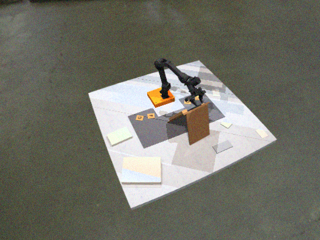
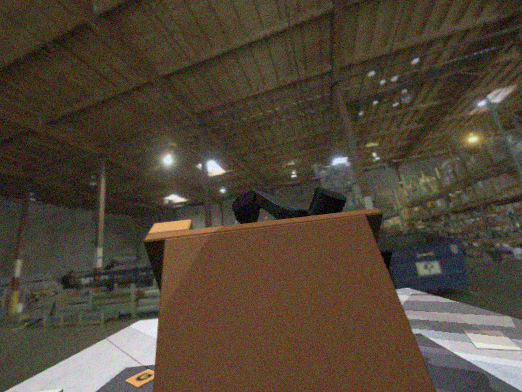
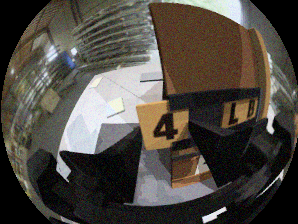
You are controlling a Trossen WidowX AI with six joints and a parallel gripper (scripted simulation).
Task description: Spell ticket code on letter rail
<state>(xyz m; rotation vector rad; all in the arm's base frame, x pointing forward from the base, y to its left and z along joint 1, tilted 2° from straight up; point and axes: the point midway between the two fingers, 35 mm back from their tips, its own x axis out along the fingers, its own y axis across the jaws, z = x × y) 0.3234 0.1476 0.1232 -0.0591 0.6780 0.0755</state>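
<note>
My gripper tip is now 5 cm past the white ticket, 10 cm to the left of it and 8 cm above it. Round my gripper tip: dark mat: 14 cm behind, 16 cm to the right, 16 cm below; then grey plate: 35 cm ahead, 1 cm to the left, 16 cm below.
</note>
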